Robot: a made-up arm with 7 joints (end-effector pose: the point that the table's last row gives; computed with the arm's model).
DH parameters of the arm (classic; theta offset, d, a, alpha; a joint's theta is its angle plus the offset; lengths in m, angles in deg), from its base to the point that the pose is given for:
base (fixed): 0 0 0 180
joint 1: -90 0.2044 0.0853 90
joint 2: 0 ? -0.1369 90
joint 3: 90 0.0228 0.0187 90
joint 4: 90 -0.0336 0.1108 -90
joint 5: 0 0.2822 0.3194 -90
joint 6: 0 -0.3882 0.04 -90
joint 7: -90 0.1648 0.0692 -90
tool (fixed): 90 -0.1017 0 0
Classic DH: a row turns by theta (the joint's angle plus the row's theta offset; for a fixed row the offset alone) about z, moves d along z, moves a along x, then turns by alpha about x.
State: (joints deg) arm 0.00 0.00 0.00 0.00 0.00 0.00 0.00
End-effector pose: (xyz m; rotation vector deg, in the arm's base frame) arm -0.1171 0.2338 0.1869 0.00 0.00 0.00
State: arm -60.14 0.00 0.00 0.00 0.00 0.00 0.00
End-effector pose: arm -0.2611 0.0149 0.1869 0.00 0.00 60.14
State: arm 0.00 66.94 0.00 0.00 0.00 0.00 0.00
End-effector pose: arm -0.1171 0.5035 -0.1878 -66.94 0.00 0.00
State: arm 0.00 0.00 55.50 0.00 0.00 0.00 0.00
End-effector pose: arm -0.3951 0.1914 0.1869 0.00 0.00 55.50
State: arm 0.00 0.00 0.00 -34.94 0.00 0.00 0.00
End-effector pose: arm -0.3493 0.2338 0.1877 0.00 -34.94 0.00
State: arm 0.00 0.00 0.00 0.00 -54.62 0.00 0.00
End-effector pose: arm -0.1171 0.3096 -0.1817 -54.62 0.00 0.00
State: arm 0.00 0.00 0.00 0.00 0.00 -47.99 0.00
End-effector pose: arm -0.1084 0.2338 0.3298 0.00 47.99 0.00
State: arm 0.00 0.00 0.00 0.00 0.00 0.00 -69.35
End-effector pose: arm -0.1171 0.3738 0.1880 69.35 0.00 0.00
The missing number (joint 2, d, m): 0.2158
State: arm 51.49 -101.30 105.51 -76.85 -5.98 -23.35 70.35
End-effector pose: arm -0.2758 0.2318 -0.9421 18.78 -127.76 -64.18
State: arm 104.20 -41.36 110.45 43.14 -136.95 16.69 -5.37
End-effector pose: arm 0.1386 0.0253 -0.5250 -142.90 -4.00 26.25
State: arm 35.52 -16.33 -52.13 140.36 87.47 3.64 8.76
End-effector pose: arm -0.4051 0.0138 -0.6937 -102.44 -73.57 82.11
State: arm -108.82 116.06 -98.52 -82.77 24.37 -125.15 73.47
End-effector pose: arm -0.3381 -0.2102 -0.8028 -64.50 -79.04 -29.14
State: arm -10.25 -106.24 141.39 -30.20 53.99 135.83 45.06
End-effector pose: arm -0.1818 -0.5153 -0.4219 -162.63 -15.99 8.21
